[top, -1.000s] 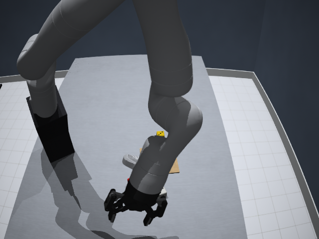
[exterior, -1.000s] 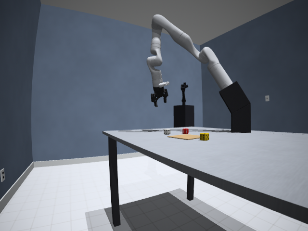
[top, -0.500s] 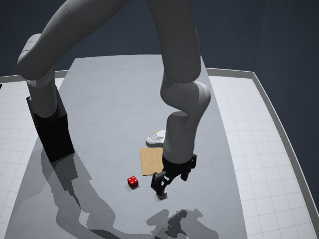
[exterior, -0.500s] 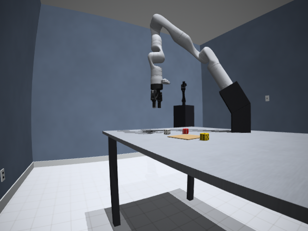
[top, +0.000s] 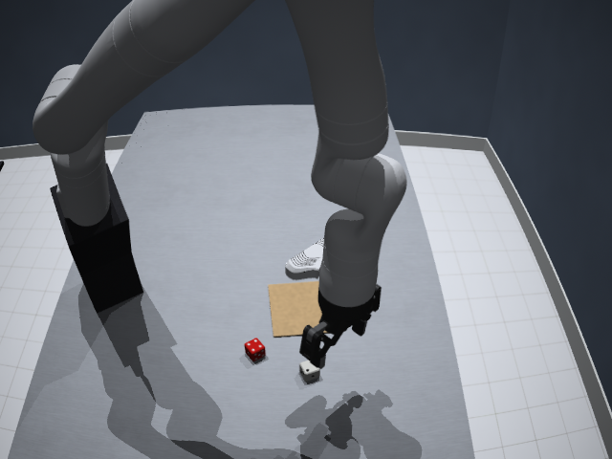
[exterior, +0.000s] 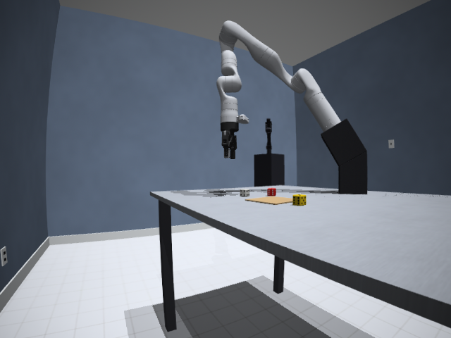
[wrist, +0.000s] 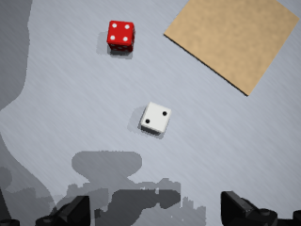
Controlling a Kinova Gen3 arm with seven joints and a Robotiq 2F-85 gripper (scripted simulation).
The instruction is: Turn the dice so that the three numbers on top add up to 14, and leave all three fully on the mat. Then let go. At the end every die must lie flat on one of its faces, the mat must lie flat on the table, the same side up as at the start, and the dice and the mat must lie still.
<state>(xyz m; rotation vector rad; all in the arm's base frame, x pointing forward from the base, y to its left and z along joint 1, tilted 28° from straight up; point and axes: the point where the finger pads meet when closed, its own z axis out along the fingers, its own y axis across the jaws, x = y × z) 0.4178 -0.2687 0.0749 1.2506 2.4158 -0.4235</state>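
Now: hand 140 mm above the white die, 50 mm to the right of it and 30 mm past it. The rest, counted from my hand: tan mat: 220 mm to the left, 160 mm below; red die: 140 mm below, 120 mm to the left, 120 mm behind; yellow die: 340 mm to the left, 140 mm below, 30 mm ahead.
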